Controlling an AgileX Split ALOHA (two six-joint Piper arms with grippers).
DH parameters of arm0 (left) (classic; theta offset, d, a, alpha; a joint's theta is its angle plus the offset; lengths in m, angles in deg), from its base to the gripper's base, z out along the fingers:
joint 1: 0 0.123 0 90
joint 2: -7.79 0 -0.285 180
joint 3: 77.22 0 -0.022 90
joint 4: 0 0.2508 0 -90
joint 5: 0 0 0.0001 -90
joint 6: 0 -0.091 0 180
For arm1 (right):
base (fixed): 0 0 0 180
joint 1: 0 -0.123 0 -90
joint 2: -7.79 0 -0.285 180
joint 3: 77.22 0 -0.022 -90
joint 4: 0 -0.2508 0 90
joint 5: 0 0 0.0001 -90
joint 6: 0 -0.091 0 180
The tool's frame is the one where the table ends.
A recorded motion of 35 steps. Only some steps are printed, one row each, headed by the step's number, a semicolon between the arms.
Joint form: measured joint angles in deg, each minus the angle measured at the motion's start. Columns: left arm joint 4, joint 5, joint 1, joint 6, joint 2, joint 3; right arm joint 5, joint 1, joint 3, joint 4, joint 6, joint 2.
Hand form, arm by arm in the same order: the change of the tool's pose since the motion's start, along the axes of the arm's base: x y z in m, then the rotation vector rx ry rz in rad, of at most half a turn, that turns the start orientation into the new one. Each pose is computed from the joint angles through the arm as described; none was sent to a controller.
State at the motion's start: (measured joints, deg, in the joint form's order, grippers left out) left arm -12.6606 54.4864 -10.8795 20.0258 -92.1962 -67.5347; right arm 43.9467 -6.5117 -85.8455 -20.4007 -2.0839 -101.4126
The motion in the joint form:
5: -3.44 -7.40 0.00 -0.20 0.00 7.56; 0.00 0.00 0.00 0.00 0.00 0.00
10: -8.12 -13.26 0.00 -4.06 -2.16 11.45; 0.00 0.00 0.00 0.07 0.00 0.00
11: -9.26 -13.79 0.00 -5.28 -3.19 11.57; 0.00 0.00 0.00 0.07 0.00 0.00
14: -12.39 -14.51 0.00 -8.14 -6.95 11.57; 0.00 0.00 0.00 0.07 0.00 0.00
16: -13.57 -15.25 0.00 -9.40 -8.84 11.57; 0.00 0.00 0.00 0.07 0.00 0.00
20: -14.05 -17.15 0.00 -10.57 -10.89 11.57; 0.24 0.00 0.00 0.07 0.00 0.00
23: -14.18 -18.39 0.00 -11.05 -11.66 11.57; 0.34 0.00 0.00 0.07 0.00 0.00
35: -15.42 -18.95 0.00 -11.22 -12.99 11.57; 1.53 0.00 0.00 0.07 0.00 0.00
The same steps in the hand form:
5: -0.0104 -0.0003 -0.0309 -0.0393 0.0138 0.0500; 0.0000 0.0000 0.0000 0.0000 0.0000 0.0000
10: -0.0111 -0.0030 -0.0562 -0.0748 0.0150 0.0559; 0.0000 -0.0001 0.0000 -0.0012 -0.0001 0.0002
11: -0.0094 -0.0042 -0.0617 -0.0817 0.0233 0.0503; 0.0000 -0.0001 0.0000 -0.0012 -0.0001 0.0002
14: -0.0042 -0.0079 -0.0810 -0.1000 0.0699 0.0419; 0.0000 -0.0001 0.0000 -0.0012 -0.0001 0.0002
16: -0.0015 -0.0091 -0.0909 -0.1039 0.0865 0.0394; 0.0000 -0.0001 0.0000 -0.0012 -0.0001 0.0002
20: 0.0028 -0.0093 -0.1018 -0.0958 0.0854 0.0373; -0.0003 0.0000 -0.0002 -0.0014 0.0038 0.0017
23: 0.0051 -0.0091 -0.1059 -0.0908 0.0760 0.0380; -0.0004 0.0000 -0.0003 -0.0014 0.0054 0.0023
35: 0.0066 -0.0101 -0.1130 -0.1002 0.0912 0.0537; -0.0020 0.0003 -0.0013 -0.0023 0.0249 0.0094

